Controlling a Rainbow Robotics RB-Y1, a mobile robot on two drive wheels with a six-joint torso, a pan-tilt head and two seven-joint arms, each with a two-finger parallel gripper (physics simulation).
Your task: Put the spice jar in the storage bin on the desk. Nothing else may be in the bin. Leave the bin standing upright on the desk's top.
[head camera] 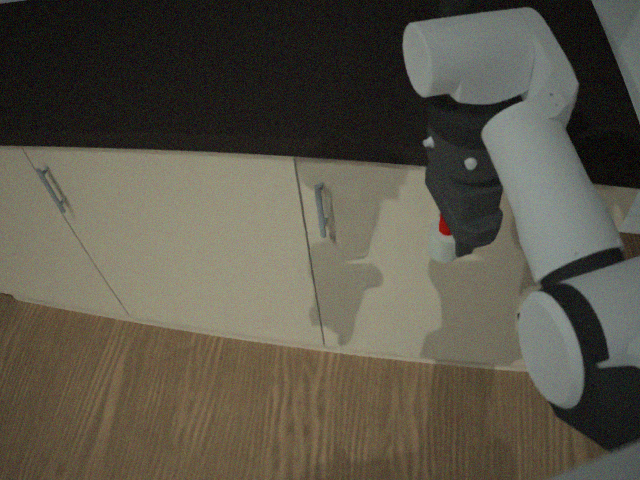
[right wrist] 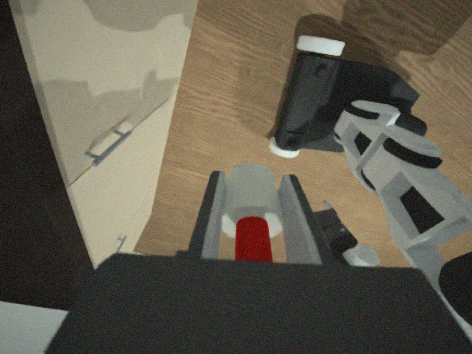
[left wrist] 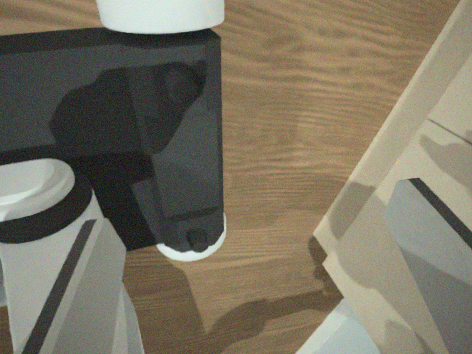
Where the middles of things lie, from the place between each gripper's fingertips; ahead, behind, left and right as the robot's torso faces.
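Spice jar (head camera: 441,247): 2 cm above my right hand, 1 cm to the left of it. By its middle, the spice jar is nearer to my right hand than to my left hand.
Spice jar from my left hand: 40 cm above, 46 cm to the right, 33 cm ahead.
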